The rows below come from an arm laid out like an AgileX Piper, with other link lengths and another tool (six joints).
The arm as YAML. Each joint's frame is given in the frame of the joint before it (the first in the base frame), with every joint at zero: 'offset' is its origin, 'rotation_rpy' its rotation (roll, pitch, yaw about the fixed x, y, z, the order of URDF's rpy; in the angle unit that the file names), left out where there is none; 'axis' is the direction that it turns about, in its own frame. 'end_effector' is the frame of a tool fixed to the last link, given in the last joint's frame.
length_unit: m
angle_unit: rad
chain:
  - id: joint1
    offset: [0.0, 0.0, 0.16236]
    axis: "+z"
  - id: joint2
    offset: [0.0, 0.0, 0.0]
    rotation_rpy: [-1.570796, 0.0, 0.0]
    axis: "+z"
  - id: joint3
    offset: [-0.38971, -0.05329, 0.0]
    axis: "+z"
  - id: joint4
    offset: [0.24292, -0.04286, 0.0]
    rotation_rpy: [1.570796, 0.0, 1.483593]
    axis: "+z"
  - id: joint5
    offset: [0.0, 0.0, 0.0]
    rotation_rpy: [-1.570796, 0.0, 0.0]
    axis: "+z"
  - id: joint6
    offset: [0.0, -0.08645, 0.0]
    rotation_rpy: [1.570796, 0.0, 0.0]
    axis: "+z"
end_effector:
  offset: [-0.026, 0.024, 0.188]
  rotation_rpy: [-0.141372, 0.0, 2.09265]
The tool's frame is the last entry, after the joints.
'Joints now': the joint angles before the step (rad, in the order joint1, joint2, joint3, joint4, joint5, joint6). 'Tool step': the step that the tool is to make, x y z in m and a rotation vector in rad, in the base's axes. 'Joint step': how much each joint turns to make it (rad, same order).
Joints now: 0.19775 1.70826 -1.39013 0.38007 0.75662 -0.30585
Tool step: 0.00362 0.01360 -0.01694 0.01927 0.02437 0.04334
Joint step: 0.00197 0.04341 0.00170 0.06810 -0.00440 -0.07618
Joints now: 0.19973 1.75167 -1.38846 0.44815 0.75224 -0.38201
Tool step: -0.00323 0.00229 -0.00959 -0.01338 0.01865 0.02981
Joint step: 0.00001 0.01429 0.00000 0.00416 0.01729 -0.02972
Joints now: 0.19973 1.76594 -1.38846 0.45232 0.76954 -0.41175
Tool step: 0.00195 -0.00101 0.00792 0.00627 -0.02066 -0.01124
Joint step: -0.00001 -0.01168 0.00000 0.00000 -0.01330 0.00707
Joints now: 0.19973 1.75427 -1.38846 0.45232 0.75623 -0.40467
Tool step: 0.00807 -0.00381 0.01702 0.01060 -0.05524 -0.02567
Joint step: -0.00253 -0.01963 -0.00207 0.00001 -0.04088 0.00759
